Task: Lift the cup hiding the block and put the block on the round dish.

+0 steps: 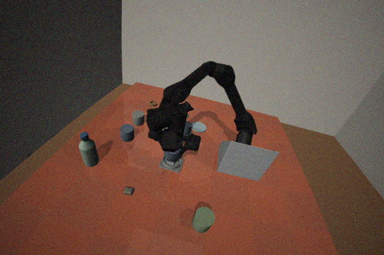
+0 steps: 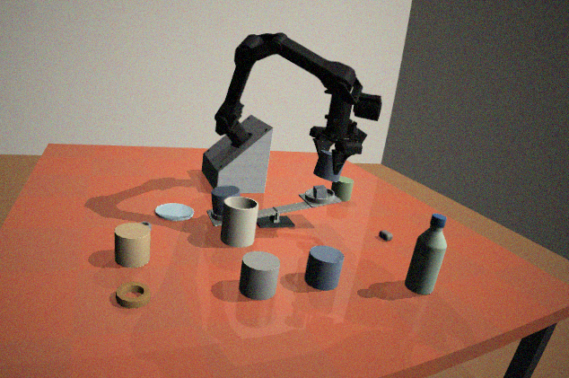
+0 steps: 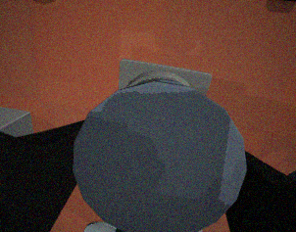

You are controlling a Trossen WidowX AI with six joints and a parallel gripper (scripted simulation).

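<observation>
My gripper tip is 1 cm to the left of the small grey block and 6 cm above it. From my gripper tip the other things lie so: small grey pebble (14 cm ahead, 12 cm to the left, 14 cm below); then beige open cup (5 cm ahead, 27 cm to the right, 11 cm below); then green cylinder (17 cm behind, 20 cm to the left, 11 cm below).
</observation>
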